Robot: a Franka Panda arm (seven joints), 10 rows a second.
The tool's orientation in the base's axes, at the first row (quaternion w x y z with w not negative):
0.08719 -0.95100 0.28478 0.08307
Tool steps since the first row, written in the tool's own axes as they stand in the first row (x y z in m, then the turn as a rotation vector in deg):
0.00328 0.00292 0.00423 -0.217 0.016 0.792
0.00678 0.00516 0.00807 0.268 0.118 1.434
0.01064 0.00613 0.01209 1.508 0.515 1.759
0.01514 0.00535 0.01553 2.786 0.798 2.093
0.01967 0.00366 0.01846 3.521 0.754 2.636
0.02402 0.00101 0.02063 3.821 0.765 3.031
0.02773 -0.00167 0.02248 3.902 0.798 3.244
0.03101 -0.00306 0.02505 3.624 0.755 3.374
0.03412 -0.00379 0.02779 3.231 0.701 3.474
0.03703 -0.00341 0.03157 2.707 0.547 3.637
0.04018 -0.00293 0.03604 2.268 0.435 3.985
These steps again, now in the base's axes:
0.00062 -0.00323 -0.00513 -0.274 0.270 -0.726
0.00184 -0.00610 -0.00986 0.000 0.067 -1.462
0.00405 -0.00807 -0.01468 0.766 -0.844 -2.082
0.00782 -0.00907 -0.01886 1.625 -1.679 -2.705
0.01217 -0.00945 -0.02244 2.196 -1.915 -3.380
0.01700 -0.00910 -0.02514 2.395 -1.998 -3.827
0.02134 -0.00845 -0.02739 2.420 -2.022 -4.055
0.02454 -0.00849 -0.03040 2.201 -1.812 -4.118
0.02721 -0.00895 -0.03362 1.896 -1.539 -4.127
0.02899 -0.00999 -0.03794 1.532 -1.102 -4.158
0.03083 -0.01109 -0.04299 1.195 -0.704 -4.392

